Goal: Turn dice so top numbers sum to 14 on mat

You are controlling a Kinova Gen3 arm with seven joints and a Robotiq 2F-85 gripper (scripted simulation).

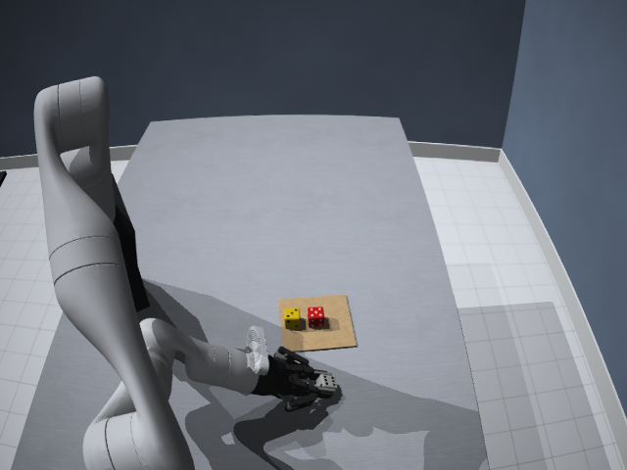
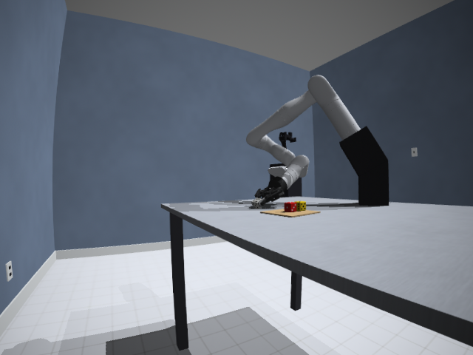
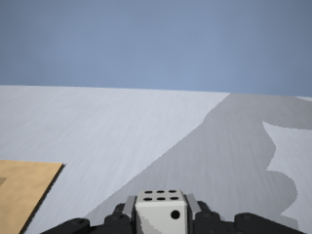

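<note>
My hand is right at the white die. Also, from my hand: tan mat: 2 cm ahead, 17 cm to the left, 2 cm below; red die: 2 cm ahead, 17 cm to the left; yellow die: 2 cm behind, 17 cm to the left.
</note>
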